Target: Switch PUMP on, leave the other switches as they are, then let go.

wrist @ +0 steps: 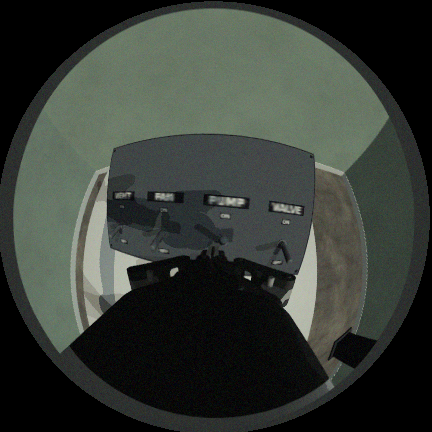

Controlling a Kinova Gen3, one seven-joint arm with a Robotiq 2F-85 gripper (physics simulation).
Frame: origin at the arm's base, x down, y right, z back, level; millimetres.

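Seen in the pictures: gripper, fingertip midpoint: point(212, 253).
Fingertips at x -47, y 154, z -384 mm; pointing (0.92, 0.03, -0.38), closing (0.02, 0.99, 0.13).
Pixels of each thing's middle, then the offset from my fingertips to it. "pt": a spot on its surface instead.
- grey switch panel, body centre: point(198, 207) dx +94, dy -27, dz -110 mm
- PUMP label, body centre: point(226, 200) dx +31, dy +30, dz -89 mm
- mark, surface spot: point(225, 216) pt dx +44, dy +27, dz -65 mm
- round PUMP switch part, surface spot: point(224, 240) pt dx +16, dy +18, dz -18 mm
- VALVE lever, body centre: point(285, 252) dx +46, dy +131, dz +16 mm
- FAN lever, body centre: point(156, 239) dx +46, dy -104, dz -34 mm
- VENT lever, body centre: point(115, 230) dx +46, dy -221, dz -58 mm
- VALVE label, body centre: point(287, 208) dx +31, dy +148, dz -65 mm
- FAN label, body centre: point(163, 196) dx +31, dy -87, dz -114 mm
- VENT label, body centre: point(121, 195) dx +31, dy -205, dz -138 mm
The grey switch panel point(210, 160) faces the camera. The PUMP label point(226, 201) is right of centre, with its ON mark point(225, 216) beneath. The round PUMP switch part point(224, 240) is low on the panel; a dark slanted streak reaches up-left from it, and whether this is lever or shadow is unclear. My gripper point(212, 253) is shut and empty, its tips just below and slightly left of that switch; contact cannot be told. The PUMP OFF mark is hidden. The VALVE lever point(285, 251), FAN lever point(157, 239) and VENT lever point(117, 233) slant downward.
The VALVE label point(286, 208) is at the right, the FAN label point(165, 197) and VENT label point(123, 195) at the left. A brown surface point(337, 250) lies right of the panel. A dark block point(354, 347) shows at the lower right. Shadows cover the panel's left and middle.
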